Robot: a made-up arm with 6 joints.
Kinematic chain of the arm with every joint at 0, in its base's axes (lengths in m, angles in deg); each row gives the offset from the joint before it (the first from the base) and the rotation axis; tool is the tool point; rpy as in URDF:
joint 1: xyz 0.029 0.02 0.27 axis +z
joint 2: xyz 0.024 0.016 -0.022 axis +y
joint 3: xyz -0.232 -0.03 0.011 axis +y
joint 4: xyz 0.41 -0.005 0.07 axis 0.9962 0 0.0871
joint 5: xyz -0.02 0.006 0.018 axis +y
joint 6: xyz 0.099 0.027 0.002 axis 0.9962 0 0.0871
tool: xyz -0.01 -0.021 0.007 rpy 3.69 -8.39 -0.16
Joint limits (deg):
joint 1: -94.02..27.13
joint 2: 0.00..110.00
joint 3: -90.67..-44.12
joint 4: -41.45..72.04
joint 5: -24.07..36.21
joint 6: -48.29..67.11
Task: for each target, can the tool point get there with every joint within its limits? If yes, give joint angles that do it. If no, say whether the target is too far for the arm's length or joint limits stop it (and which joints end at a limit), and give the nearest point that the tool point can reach.
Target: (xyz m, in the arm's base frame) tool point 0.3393 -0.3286 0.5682
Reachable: yes | joints -48.99 80.33 -82.94 36.75 13.39 57.36
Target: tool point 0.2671 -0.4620 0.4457
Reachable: yes | joints -63.28 93.87 -79.31 10.43 11.29 -25.12
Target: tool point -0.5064 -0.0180 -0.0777
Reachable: no: joint limits stop it (at a limit: joint 1, joint 2, joint 3, joint 4, joint 5, joint 6) | nearest point -0.0334 -0.2971 0.0570 | short by 0.565 m
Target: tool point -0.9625 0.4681 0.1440
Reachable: no: too far | nearest point -0.3011 0.1692 0.7181 | short by 0.925 m
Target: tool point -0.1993 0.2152 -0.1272
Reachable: no: joint limits stop it (at a limit: joint 1, joint 2, joint 3, joint 5, joint 6) | nearest point 0.3131 0.1746 0.0584 | short by 0.546 m
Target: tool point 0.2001 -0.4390 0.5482
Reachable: yes | joints -68.20 85.38 -86.76 -15.21 24.71 -0.77
